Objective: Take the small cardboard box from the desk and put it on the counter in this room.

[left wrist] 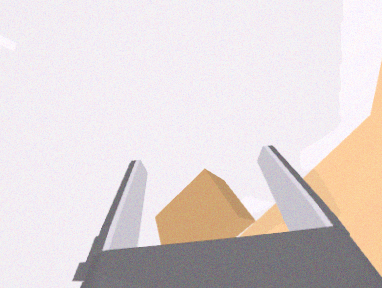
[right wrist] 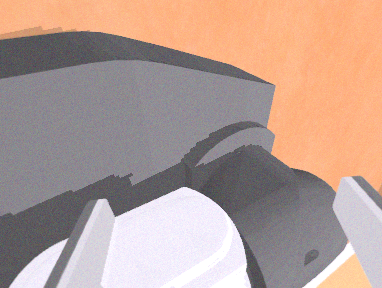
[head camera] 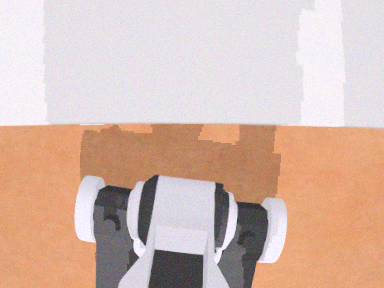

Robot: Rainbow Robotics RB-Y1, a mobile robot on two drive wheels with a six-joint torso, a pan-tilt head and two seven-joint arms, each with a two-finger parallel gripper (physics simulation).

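Frame: origin at the robot's base, x ahead, y left, z up, level; metres.
Seen in the pictures: left gripper, fingertip midpoint: point(left wrist: 201, 160); right gripper, fingertip midpoint: point(right wrist: 221, 202).
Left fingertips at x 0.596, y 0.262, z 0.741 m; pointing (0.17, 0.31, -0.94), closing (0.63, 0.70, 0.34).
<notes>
A point is followed by its place in that frame.
The small cardboard box point(left wrist: 200, 212) {z 0.757, x 0.628, y 0.216 m} shows in the left wrist view, low in the picture, with its lower part hidden behind the dark gripper body. It appears beside the edge of a white surface point(left wrist: 200, 75) {z 0.722, x 0.558, y 0.312 m} point(head camera: 175, 65) {z 0.722, x 0.310, y 0.029 m}, which looks like the desk top. My left gripper point(left wrist: 201, 160) {z 0.741, x 0.596, y 0.262 m} is open and empty; the box appears between its fingers in the picture, and how far off it is cannot be told. My right gripper point(right wrist: 221, 202) {z 0.351, x -0.308, y -0.216 m} is open and empty, beside my own base and arm. The box does not show in the head view, and no counter can be made out.
The white surface's straight front edge crosses the head view ahead of my body point(head camera: 182, 205). Orange-brown floor point(head camera: 330, 200) {z 0.002, x 0.093, y -0.499 m} point(left wrist: 365, 190) point(right wrist: 320, 65) {z 0.002, x -0.937, y -0.053 m} lies below it and around my base. My grey base point(right wrist: 125, 110) {z 0.170, x -0.324, y -0.172 m} fills much of the right wrist view.
</notes>
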